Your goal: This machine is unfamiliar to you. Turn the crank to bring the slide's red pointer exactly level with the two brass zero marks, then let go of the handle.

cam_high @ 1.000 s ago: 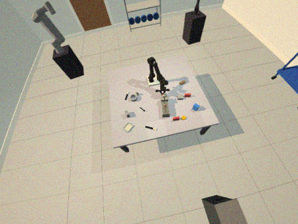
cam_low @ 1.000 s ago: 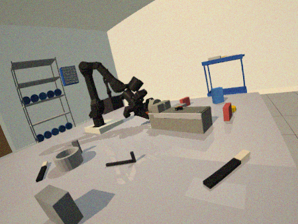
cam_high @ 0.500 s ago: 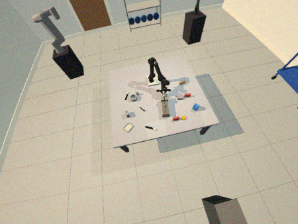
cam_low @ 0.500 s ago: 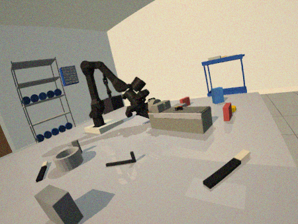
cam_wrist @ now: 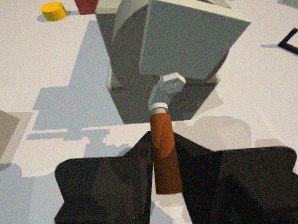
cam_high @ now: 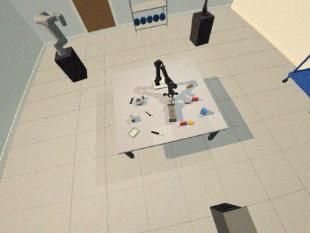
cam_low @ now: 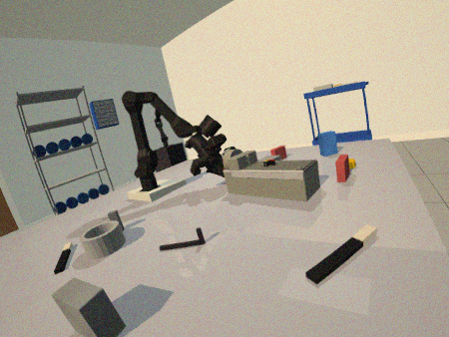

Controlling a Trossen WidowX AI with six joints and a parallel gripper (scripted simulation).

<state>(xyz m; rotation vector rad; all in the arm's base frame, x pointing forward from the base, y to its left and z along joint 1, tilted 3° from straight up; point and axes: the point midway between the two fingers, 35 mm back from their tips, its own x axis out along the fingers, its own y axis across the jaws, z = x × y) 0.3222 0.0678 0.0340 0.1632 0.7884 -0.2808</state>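
Now: gripper tip 20 mm past the brown crank handle, 10 mm to the right of it and 30 mm below it. The rest, counted from my gripper tip: yellow disc 370 mm ahead, 110 mm to the left, 30 mm below; then red pointer 170 mm ahead, 60 mm to the right, 50 mm above; then black l-shaped piece 70 mm ahead, 320 mm to the right, 20 mm below.
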